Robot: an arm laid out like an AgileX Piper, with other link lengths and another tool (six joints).
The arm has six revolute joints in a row. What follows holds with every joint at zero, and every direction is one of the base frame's.
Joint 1 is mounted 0.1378 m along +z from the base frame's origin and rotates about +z.
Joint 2 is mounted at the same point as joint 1 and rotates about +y.
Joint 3 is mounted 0.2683 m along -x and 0.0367 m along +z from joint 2 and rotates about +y.
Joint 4 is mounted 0.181 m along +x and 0.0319 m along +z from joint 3 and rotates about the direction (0.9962, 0, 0.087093).
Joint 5 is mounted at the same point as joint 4 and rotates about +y.
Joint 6 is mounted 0.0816 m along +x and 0.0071 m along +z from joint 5 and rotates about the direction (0.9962, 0, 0.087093).
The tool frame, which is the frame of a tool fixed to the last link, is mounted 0.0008 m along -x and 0.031 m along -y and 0.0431 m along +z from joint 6; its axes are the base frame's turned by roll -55.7, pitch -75.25 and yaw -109.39 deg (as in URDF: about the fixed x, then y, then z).
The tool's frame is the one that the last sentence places.
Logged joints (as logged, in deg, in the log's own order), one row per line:
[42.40 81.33 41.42 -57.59 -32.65 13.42]
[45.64 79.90 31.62 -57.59 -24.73 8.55]
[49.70 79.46 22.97 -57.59 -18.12 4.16]
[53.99 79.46 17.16 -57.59 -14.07 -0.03]
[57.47 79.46 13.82 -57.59 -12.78 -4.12]
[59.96 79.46 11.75 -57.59 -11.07 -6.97]
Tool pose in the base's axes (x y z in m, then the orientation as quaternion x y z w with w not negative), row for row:
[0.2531 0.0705 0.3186 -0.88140 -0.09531 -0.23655 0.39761]
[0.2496 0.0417 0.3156 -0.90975 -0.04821 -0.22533 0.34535]
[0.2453 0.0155 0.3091 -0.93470 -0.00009 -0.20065 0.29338]
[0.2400 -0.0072 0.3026 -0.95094 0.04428 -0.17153 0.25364]
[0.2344 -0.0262 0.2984 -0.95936 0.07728 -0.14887 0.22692]
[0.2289 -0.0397 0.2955 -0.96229 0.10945 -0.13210 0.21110]
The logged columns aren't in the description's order. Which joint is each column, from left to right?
Columns, left to right: joint 5, joint 2, joint 4, joint 3, joint 6, joint 1.
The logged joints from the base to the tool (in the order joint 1, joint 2, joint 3, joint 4, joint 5, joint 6), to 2 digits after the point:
[13.42 81.33 -57.59 41.42 42.40 -32.65]
[8.55 79.90 -57.59 31.62 45.64 -24.73]
[4.16 79.46 -57.59 22.97 49.70 -18.12]
[-0.03 79.46 -57.59 17.16 53.99 -14.07]
[-4.12 79.46 -57.59 13.82 57.47 -12.78]
[-6.97 79.46 -57.59 11.75 59.96 -11.07]

